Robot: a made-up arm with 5 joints. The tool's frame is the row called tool.
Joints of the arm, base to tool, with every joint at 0 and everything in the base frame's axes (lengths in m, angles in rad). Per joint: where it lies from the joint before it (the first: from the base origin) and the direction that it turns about. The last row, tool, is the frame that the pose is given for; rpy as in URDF.
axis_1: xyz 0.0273 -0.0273 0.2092 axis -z
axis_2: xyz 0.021 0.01 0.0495 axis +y
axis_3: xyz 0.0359 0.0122 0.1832 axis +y
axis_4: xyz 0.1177 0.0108 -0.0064 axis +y
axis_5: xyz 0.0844 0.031 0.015 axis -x
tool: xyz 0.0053 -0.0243 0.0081 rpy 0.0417 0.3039 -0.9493
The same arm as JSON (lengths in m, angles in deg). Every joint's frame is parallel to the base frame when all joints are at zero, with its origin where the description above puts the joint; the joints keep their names.
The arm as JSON. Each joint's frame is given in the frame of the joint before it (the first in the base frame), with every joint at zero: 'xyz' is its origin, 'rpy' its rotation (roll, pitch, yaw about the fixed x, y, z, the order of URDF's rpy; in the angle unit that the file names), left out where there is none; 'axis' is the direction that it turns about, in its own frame. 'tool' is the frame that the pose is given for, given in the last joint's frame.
{"units": {"length": "m", "angle": "deg"}, "joints": [{"name": "axis_1", "type": "revolute", "origin": {"xyz": [0.0273, -0.0273, 0.2092]}, "axis": [0.0, 0.0, -1.0]}, {"name": "axis_2", "type": "revolute", "origin": {"xyz": [0.021, 0.01, 0.0495]}, "axis": [0.0, 1.0, 0.0]}, {"name": "axis_3", "type": "revolute", "origin": {"xyz": [0.0359, 0.0122, 0.1832]}, "axis": [0.0, 1.0, 0.0]}, {"name": "axis_4", "type": "revolute", "origin": {"xyz": [0.1177, 0.0108, -0.0064]}, "axis": [0.0, 1.0, 0.0]}, {"name": "axis_5", "type": "revolute", "origin": {"xyz": [0.0844, 0.031, 0.015]}, "axis": [-1.0, 0.0, 0.0]}], "tool": {"origin": {"xyz": [0.0053, -0.0243, 0.0081], "rpy": [2.39, 17.41, -54.39]}}}
